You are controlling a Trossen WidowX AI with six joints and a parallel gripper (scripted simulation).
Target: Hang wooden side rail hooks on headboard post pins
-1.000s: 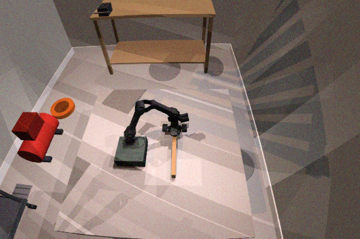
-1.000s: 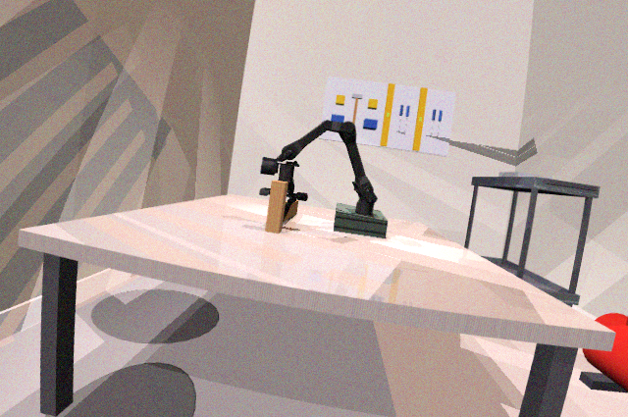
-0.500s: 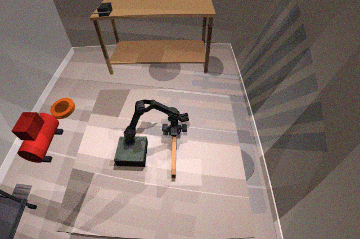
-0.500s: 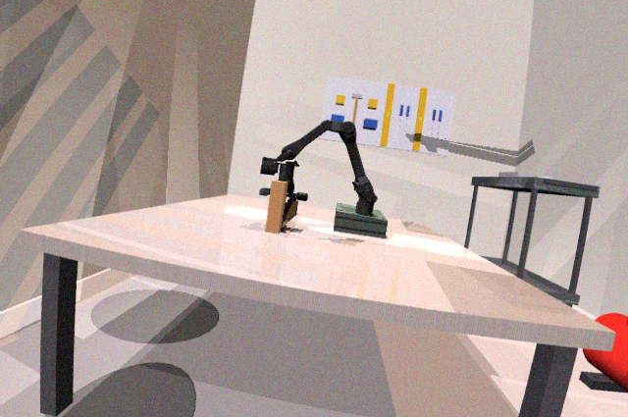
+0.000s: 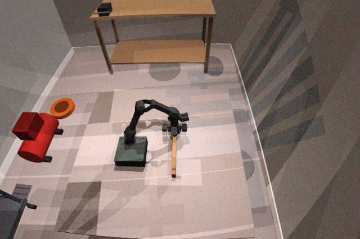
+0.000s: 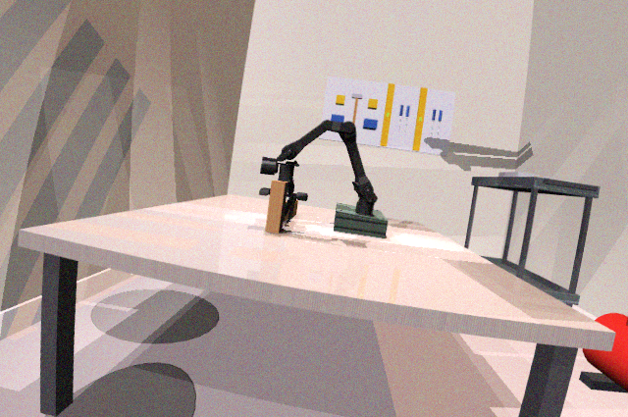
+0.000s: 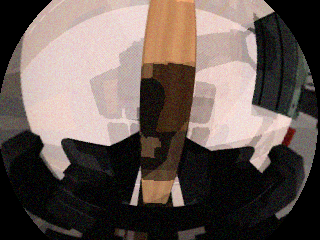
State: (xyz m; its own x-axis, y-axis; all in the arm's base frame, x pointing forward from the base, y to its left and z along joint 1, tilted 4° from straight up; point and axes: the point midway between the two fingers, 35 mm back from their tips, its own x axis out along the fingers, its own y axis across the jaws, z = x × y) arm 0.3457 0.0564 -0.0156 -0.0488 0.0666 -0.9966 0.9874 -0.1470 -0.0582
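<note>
Right now the wooden headboard post is 20 mm ahead of my gripper tip, 110 mm to the left of it and 40 mm above it.
</note>
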